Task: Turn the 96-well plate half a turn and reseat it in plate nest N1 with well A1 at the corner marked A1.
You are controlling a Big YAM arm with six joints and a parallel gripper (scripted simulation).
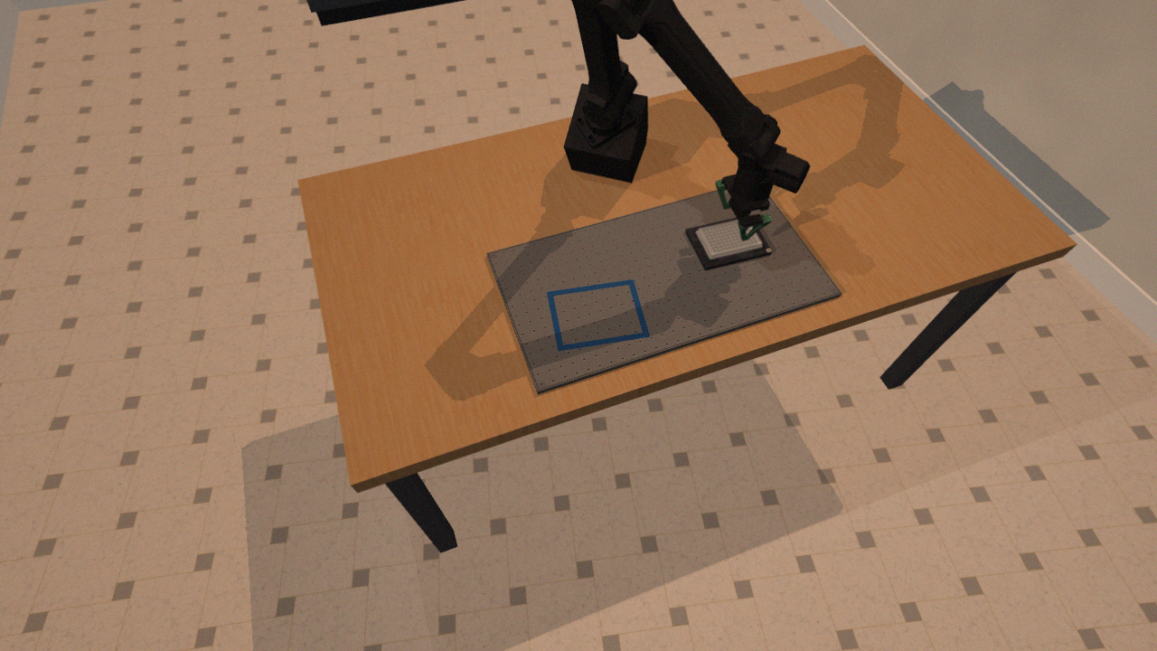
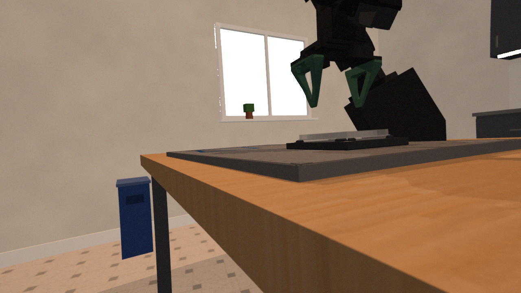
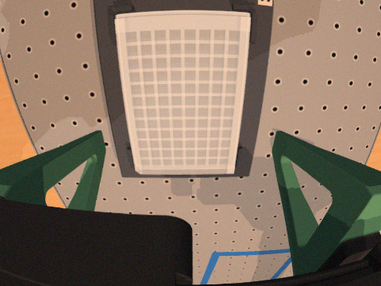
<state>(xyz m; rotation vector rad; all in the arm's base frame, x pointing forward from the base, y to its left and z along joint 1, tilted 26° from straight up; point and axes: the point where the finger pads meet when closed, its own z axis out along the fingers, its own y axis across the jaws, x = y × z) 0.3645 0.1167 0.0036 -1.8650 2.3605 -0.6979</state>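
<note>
The 96-well plate is 60 mm below my hand. Round my hand: black plate nest N1 (70 mm below); then A1 label (70 mm ahead, 60 mm to the left, 60 mm below).
</note>
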